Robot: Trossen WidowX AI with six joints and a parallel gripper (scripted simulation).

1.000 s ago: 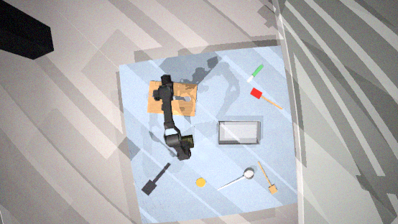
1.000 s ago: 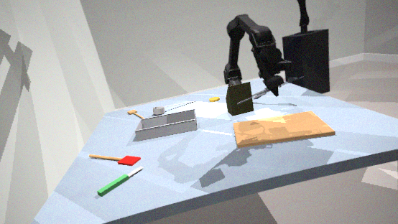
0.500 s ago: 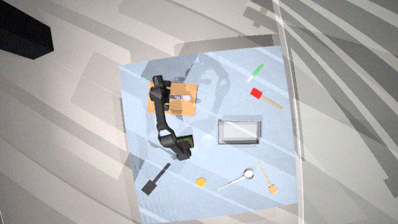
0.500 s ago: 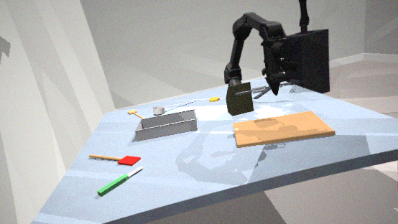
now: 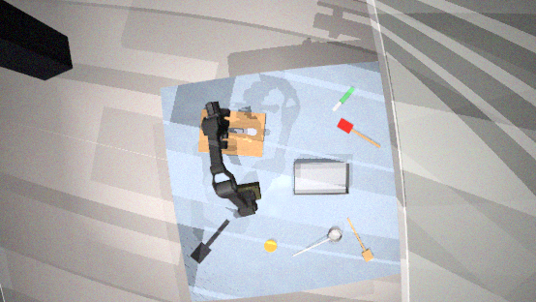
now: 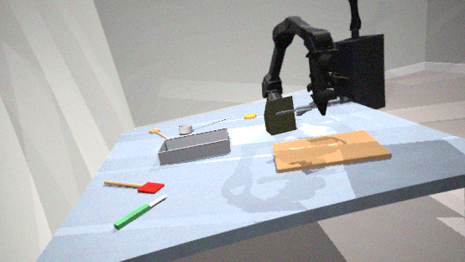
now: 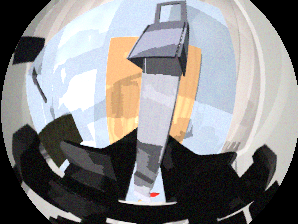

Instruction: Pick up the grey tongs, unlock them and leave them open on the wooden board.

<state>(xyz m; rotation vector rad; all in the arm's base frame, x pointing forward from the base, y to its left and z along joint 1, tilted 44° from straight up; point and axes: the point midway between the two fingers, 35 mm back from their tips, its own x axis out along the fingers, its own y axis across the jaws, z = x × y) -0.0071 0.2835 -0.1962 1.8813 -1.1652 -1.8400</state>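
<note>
Now: the wooden board 130 mm below my gripper tip and 10 mm ahead of it. From my gripper tip the other things lie so: roasting tin (410 mm ahead, 390 mm to the right, 110 mm below); black spatula (580 mm to the right, 310 mm behind, 140 mm below); green-handled knife (660 mm ahead, 130 mm below).
</note>
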